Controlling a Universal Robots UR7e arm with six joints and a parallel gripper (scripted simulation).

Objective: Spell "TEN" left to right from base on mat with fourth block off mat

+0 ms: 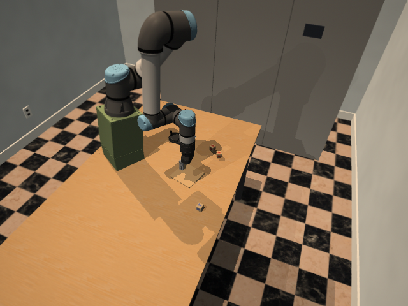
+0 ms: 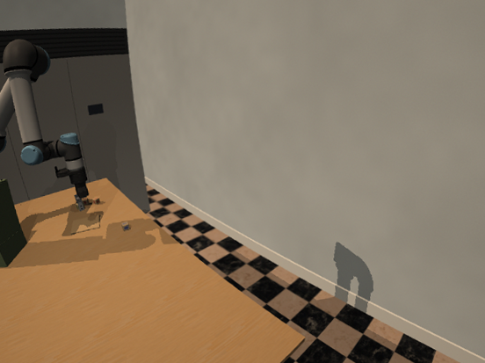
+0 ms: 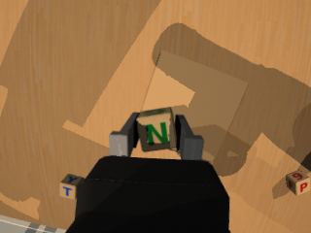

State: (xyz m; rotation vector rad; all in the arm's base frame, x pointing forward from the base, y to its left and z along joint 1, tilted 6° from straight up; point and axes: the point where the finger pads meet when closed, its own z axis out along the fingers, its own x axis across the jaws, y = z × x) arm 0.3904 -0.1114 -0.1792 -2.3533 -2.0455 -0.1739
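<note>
My gripper is now 12 cm above the mat, 5 cm to the right of it and 1 cm short of it.
</note>
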